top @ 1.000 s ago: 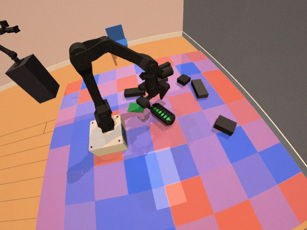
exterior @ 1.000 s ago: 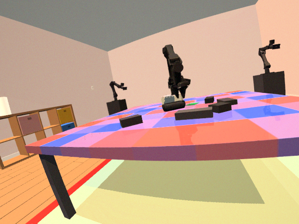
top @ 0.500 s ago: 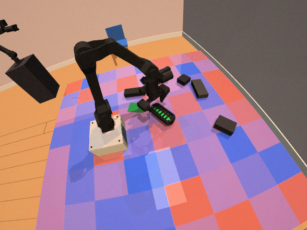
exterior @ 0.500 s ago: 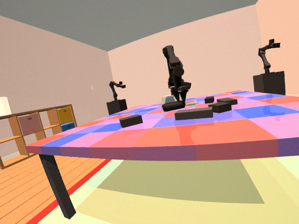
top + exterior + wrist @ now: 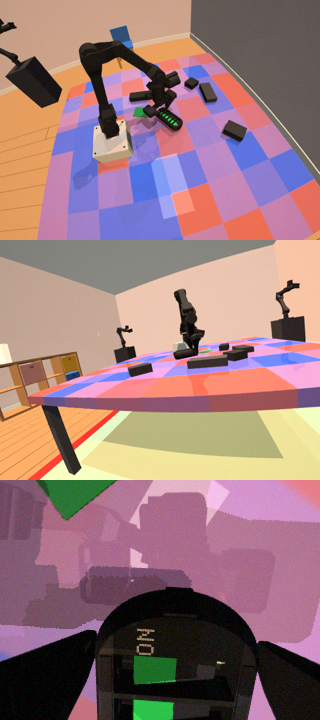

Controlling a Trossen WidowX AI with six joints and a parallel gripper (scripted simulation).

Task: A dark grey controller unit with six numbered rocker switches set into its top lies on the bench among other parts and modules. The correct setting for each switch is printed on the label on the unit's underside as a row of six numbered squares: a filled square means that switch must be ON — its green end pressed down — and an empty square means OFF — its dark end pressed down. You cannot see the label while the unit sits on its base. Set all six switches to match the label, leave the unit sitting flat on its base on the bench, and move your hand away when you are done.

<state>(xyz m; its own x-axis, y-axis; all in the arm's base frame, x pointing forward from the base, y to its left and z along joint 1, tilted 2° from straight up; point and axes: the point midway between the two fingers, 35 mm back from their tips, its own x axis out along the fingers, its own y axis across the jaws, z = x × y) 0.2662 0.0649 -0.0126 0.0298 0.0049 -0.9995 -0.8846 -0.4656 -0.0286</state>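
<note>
My gripper tip is 110 mm past the flat green square, 70 mm to the right of it and 30 mm above it. Also, from my gripper tip: small cube 260 mm ahead, 180 mm to the left, 20 mm below.
</note>
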